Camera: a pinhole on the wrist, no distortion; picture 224 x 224 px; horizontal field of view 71.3 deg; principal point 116.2 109.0 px. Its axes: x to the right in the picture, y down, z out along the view. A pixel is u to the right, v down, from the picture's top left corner.
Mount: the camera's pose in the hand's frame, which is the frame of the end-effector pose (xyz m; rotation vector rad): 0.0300 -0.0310 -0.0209 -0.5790 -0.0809 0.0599
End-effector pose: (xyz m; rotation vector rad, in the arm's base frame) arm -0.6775 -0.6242 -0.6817 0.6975 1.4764 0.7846
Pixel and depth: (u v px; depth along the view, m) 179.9 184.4 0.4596
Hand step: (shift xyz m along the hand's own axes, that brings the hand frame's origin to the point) 0.1663 0.4192 0.2518
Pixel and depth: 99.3 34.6 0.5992
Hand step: -0.0807 0.0513 0.6316
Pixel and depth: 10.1 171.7 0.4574
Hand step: -0.3281 0.3466 0.2413
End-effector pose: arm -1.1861 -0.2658 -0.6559 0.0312 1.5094 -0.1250
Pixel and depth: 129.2 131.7 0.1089
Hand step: 0.0283 0.0422 0.0618
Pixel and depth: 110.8 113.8 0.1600
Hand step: 0.0094 0.0597 0.1095
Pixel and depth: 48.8 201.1 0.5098
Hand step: -0.2466 0.4800 0.2262
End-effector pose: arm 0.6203 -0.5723 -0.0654 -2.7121 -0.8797 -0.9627
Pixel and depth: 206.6 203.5 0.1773
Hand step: 0.1120 0.1632 0.0742
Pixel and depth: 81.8 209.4 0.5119
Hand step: -0.1410 0.5134 0.2187
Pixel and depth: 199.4 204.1 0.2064
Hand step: 0.1160 0.1950 0.0888
